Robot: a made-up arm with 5 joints. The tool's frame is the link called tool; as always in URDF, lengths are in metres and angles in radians.
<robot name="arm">
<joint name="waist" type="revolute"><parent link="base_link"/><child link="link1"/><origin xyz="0.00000 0.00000 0.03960" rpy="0.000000 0.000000 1.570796"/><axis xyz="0 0 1"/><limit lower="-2.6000" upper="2.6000"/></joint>
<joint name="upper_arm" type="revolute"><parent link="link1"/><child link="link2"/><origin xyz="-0.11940 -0.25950 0.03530" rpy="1.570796 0.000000 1.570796"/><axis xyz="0 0 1"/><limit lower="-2.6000" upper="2.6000"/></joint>
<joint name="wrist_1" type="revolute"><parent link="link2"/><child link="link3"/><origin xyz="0.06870 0.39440 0.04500" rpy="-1.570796 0.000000 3.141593"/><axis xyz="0 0 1"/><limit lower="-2.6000" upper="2.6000"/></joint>
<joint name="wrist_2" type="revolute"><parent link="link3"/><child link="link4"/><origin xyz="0.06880 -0.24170 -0.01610" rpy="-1.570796 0.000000 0.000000"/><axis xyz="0 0 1"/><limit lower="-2.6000" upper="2.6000"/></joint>
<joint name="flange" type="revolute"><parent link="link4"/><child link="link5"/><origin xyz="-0.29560 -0.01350 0.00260" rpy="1.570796 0.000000 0.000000"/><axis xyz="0 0 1"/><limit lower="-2.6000" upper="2.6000"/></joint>
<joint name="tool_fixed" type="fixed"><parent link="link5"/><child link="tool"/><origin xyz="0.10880 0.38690 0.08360" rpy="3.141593 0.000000 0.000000"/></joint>
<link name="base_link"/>
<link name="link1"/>
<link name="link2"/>
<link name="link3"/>
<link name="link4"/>
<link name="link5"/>
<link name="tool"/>
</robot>
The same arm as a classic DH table. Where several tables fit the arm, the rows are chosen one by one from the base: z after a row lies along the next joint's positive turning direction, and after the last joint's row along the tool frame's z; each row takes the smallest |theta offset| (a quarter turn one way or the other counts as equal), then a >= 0, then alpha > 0; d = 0 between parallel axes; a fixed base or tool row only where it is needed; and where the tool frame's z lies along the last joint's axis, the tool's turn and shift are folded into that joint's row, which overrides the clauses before.
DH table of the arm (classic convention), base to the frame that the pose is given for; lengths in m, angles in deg. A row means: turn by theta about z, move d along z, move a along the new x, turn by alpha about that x. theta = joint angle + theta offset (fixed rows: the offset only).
waist: d 0.0749  theta_offset 0.00  a 0.2595  alpha -90.00
upper_arm: d -0.0744  theta_offset 0.00  a -0.0687  alpha -90.00
wrist_1: d -0.4105  theta_offset 0.00  a 0.0688  alpha -90.00
wrist_2: d -0.2391  theta_offset 0.00  a -0.2956  alpha 90.00
flange: d 0.0000  theta_offset 74.29  a 0.4019  alpha 180.00
tool (fixed): d -0.0971  theta_offset 74.29  a 0.0000  alpha 0.00
Joint limits (deg, base to tool): -148.97..148.97 -148.97..148.97 -148.97..148.97 -148.97..148.97 -148.97..148.97

